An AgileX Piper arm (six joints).
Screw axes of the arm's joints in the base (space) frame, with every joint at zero. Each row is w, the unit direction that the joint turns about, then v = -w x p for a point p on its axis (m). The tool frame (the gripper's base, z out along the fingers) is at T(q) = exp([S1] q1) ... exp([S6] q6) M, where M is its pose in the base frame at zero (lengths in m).
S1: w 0 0 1 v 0 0 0
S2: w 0 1 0 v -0.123 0 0
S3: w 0 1 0 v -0.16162 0 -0.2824
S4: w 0.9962 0 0.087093 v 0 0.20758 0
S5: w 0 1 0 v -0.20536 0 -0.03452
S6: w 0.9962 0 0.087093 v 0 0.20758 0
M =
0.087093 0 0.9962 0.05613
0 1 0 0
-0.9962 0 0.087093 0.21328
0 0 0 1
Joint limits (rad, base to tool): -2.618..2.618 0..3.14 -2.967..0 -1.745..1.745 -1.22..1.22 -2.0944..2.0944
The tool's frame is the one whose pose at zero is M.
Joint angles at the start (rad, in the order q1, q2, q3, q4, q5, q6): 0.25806, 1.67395, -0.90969, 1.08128, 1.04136, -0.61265
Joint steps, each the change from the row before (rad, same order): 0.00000, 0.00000, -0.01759, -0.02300, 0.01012, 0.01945; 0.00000, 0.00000, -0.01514, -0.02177, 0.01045, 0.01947; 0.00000, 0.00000, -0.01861, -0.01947, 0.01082, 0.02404; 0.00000, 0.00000, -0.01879, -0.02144, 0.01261, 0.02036; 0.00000, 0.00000, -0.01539, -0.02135, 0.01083, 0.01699; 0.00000, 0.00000, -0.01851, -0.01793, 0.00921, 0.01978; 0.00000, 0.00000, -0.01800, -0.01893, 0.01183, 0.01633
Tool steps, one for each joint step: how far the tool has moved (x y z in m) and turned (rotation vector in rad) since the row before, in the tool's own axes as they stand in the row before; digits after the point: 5 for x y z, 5 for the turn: -0.00204, 0.00196, -0.00201, 0.00909, 0.00828, -0.00542; -0.00151, 0.00159, -0.00180, 0.00885, 0.00930, -0.00265; -0.00227, 0.00229, -0.00230, 0.00730, 0.00600, 0.00070; -0.00203, 0.00223, -0.00240, 0.00847, 0.00805, -0.00376; -0.00143, 0.00154, -0.00204, 0.01013, 0.00849, -0.00424; -0.00228, 0.00217, -0.00253, 0.00861, 0.00322, -0.00191; -0.00188, 0.00209, -0.00252, 0.00867, 0.00605, -0.00516
